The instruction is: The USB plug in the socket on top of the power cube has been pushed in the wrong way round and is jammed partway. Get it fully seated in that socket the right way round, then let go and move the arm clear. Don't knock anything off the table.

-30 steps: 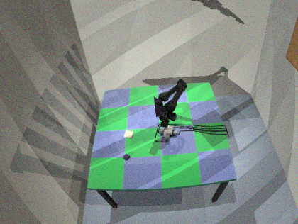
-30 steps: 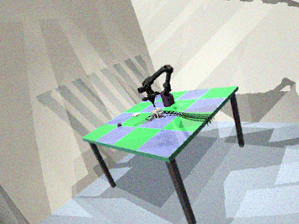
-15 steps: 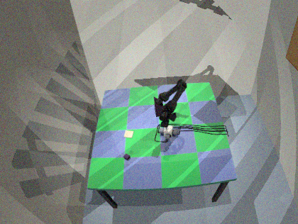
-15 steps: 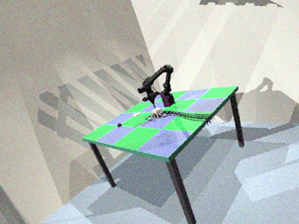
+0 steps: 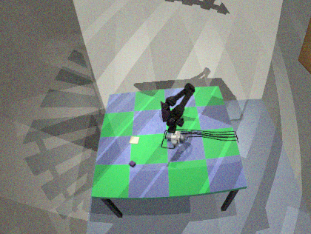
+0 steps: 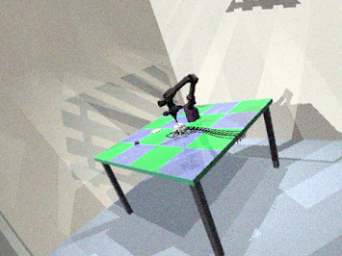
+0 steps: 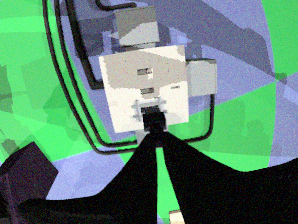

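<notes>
My gripper tip is 20 mm above the dark USB plug. From my gripper tip the other things lie so: tan flat block (10 mm ahead, 360 mm to the right, 130 mm below); then small purple block (270 mm ahead, 350 mm to the right, 120 mm below).
</notes>
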